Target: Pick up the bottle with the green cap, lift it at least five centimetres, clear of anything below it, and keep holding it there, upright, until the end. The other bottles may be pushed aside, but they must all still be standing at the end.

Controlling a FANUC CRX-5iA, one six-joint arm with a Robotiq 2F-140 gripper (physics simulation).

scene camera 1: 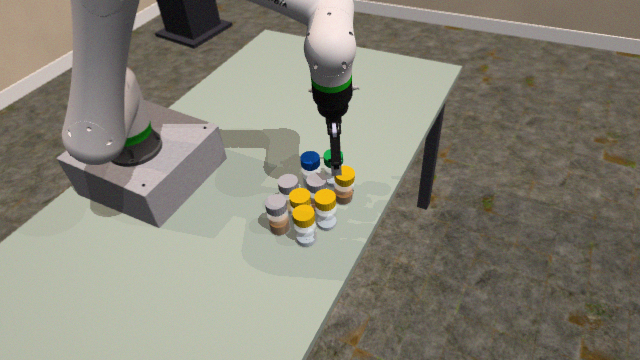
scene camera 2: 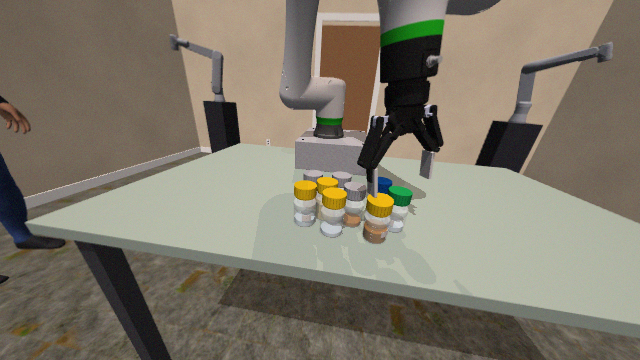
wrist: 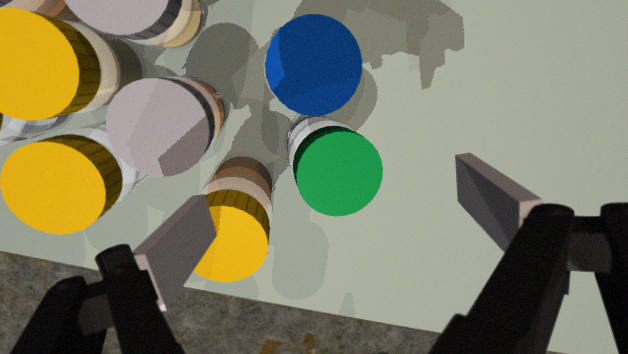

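Where they show: gripper, fingertip midpoint: (scene camera 2: 399, 185) (wrist: 329, 197); arm's base, link origin: (scene camera 1: 135, 148) (scene camera 2: 328, 135).
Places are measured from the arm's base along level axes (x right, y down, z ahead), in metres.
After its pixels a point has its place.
The green-capped bottle (scene camera 1: 330, 156) @(x -0.277, y 0.031, z 0.477 m) (scene camera 2: 400, 196) @(x -0.284, y 0.034, z 0.506 m) (wrist: 340, 172) @(x -0.285, y 0.031, z 0.478 m) stands upright on the table at the edge of the bottle group. My gripper (scene camera 1: 336, 171) (scene camera 2: 400, 185) @(x -0.280, y 0.013, z 0.491 m) (wrist: 329, 197) @(x -0.280, y 0.013, z 0.491 m) is open and empty, pointing down at about cap height or a little above. In the wrist view the green cap lies between the two fingers, and the left finger overlaps the near yellow-capped bottle (scene camera 1: 346, 177) @(x -0.227, y 0.031, z 0.560 m) (scene camera 2: 380, 205) @(x -0.238, y 0.031, z 0.570 m) (wrist: 242, 245) @(x -0.248, y 0.028, z 0.543 m); whether they touch I cannot tell. The blue-capped bottle (scene camera 1: 310, 160) @(x -0.235, y 0.031, z 0.438 m) (scene camera 2: 384, 184) @(x -0.251, y 0.032, z 0.454 m) (wrist: 315, 65) @(x -0.245, y 0.031, z 0.428 m) stands close beside the green one. In scene camera 1 the finger hides part of the green-capped bottle.
Several more bottles stand upright, among them a grey-capped one (scene camera 1: 316, 183) @(x -0.168, y 0.031, z 0.504 m) (scene camera 2: 354, 190) @(x -0.181, y 0.031, z 0.520 m) (wrist: 160, 125) @(x -0.181, y 0.031, z 0.492 m) and a yellow-capped one (scene camera 1: 325, 200) @(x -0.129, y 0.031, z 0.558 m) (scene camera 2: 334, 198) @(x -0.145, y 0.032, z 0.575 m) (wrist: 55, 185) @(x -0.140, y 0.031, z 0.546 m). The table's edge (scene camera 2: 300, 274) @(x -0.108, y 0.154, z 0.673 m) runs near the group. The robot's base block (scene camera 1: 165, 175) @(x 0.028, y 0.011, z 0.151 m) stands on the table's other side.
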